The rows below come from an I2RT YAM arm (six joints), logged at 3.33 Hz.
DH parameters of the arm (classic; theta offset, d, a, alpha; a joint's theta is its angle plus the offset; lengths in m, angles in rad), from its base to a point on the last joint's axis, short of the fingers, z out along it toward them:
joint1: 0 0.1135 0.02 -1.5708
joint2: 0 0 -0.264 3.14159
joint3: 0.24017 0 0.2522 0
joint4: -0.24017 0 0.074 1.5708
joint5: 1.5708 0 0 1.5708
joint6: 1.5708 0.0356 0 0
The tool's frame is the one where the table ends.
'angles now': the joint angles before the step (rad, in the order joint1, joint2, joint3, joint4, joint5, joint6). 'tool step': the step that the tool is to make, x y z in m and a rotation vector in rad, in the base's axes. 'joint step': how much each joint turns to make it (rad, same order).
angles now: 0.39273, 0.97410, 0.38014, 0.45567, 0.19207, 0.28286
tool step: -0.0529, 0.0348, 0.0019, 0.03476, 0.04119, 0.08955
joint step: 0.32466, -0.18685, -0.03163, -0.19986, 0.22396, 0.09233
